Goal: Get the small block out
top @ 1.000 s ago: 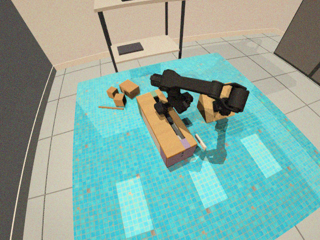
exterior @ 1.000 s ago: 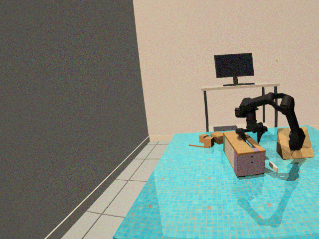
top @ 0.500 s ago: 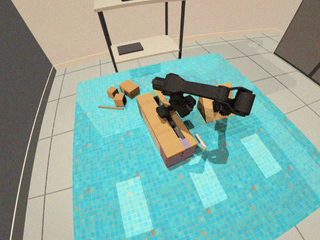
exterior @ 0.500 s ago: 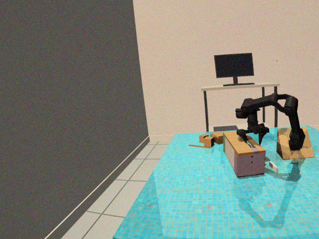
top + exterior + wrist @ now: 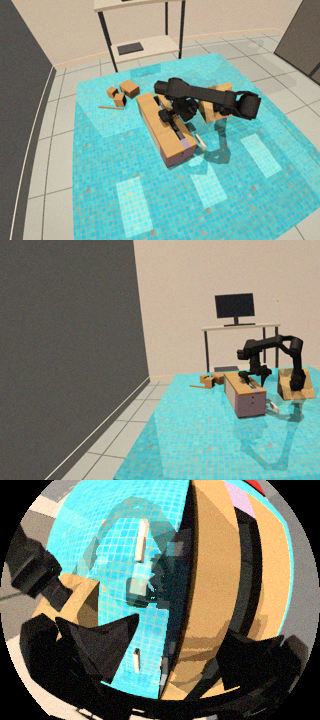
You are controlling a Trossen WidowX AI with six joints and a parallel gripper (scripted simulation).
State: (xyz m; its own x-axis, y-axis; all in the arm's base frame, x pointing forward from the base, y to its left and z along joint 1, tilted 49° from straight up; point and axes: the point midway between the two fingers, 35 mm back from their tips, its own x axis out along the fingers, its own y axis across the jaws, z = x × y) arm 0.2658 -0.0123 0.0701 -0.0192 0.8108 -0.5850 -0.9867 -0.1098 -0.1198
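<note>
Now: the long tan box 40 mm ahead of my gripper tip, 30 mm to the right of it and 20 mm below it. From my gripper tip the other things lie so: thin stick (350 mm ahead, 290 mm to the right, 80 mm below); small grey block (40 mm ahead, 30 mm to the left).
</note>
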